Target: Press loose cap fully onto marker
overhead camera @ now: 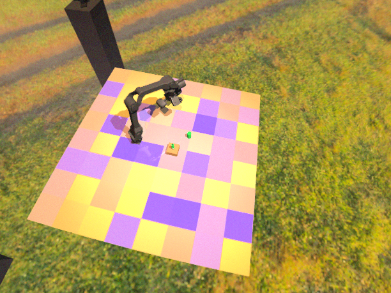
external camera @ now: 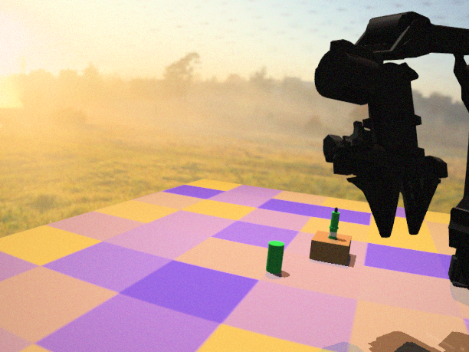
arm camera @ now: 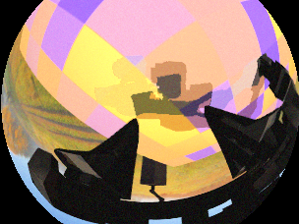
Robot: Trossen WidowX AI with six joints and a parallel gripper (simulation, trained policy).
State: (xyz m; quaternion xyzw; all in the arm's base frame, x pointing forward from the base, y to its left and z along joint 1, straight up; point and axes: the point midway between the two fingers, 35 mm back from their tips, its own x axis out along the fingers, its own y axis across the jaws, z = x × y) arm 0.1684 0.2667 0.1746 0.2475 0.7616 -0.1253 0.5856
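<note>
The green cap is 19 cm ahead of my gripper tip, 16 cm to the right of it and 12 cm below it. Round my gripper tip: white ring (30 cm to the right, 11 cm ahead, 9 cm below); then holder block (30 cm to the right, 12 cm below, 11 cm ahead).
</note>
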